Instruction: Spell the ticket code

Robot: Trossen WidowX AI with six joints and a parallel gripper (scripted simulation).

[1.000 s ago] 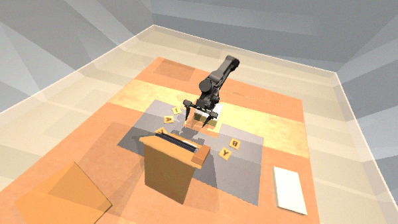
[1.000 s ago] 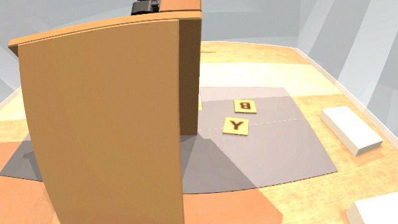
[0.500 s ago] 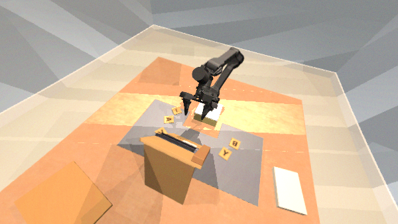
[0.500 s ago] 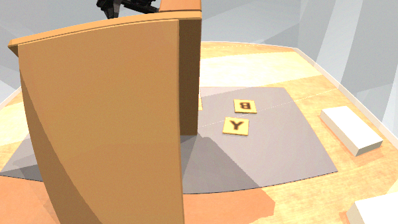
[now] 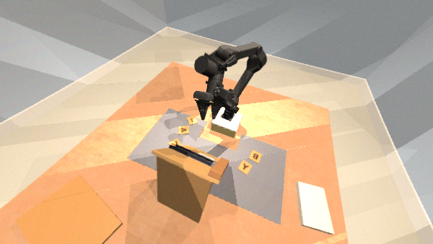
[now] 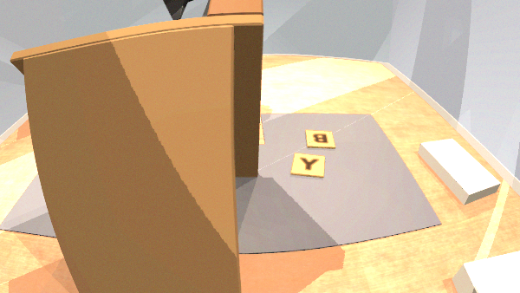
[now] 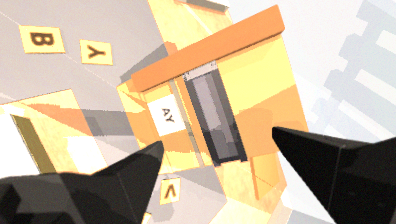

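Right now my gripper tip is 7 cm past the letter tile, 19 cm to the left of it and 28 cm above it. Round my gripper tip: grey mat: 5 cm behind, 3 cm to the left, 29 cm below; then white ticket: 5 cm ahead, 3 cm to the left, 20 cm below; then white slab: 2 cm behind, 55 cm to the left, 27 cm below.
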